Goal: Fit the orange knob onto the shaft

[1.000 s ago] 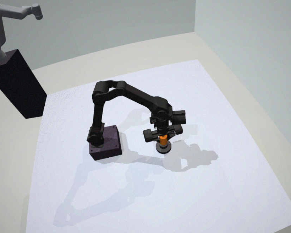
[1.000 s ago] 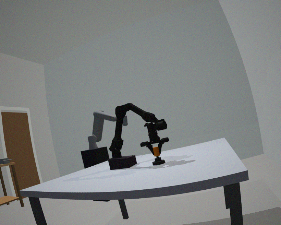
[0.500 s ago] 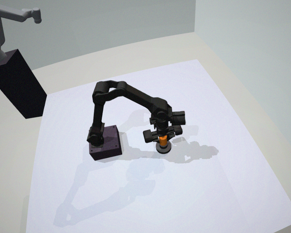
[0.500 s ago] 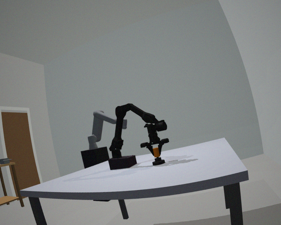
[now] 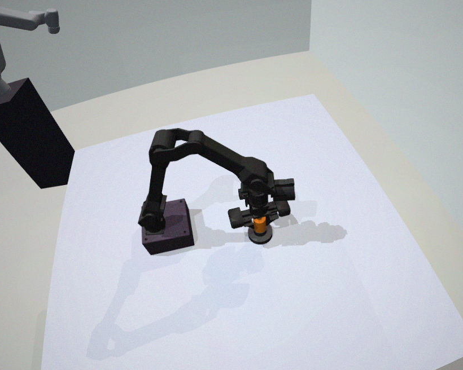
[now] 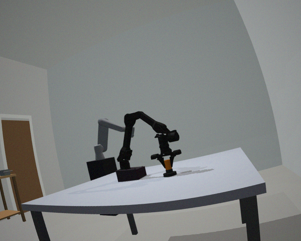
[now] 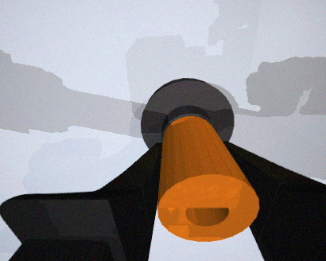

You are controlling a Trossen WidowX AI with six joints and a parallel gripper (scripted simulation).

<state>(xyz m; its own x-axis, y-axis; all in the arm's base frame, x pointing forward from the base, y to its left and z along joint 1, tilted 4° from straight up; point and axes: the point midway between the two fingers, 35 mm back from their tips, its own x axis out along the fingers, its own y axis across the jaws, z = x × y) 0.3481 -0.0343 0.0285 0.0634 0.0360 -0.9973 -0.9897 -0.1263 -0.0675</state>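
The orange knob lies 20 mm above my gripper tip. Round my gripper tip: pedestal (20 mm below).
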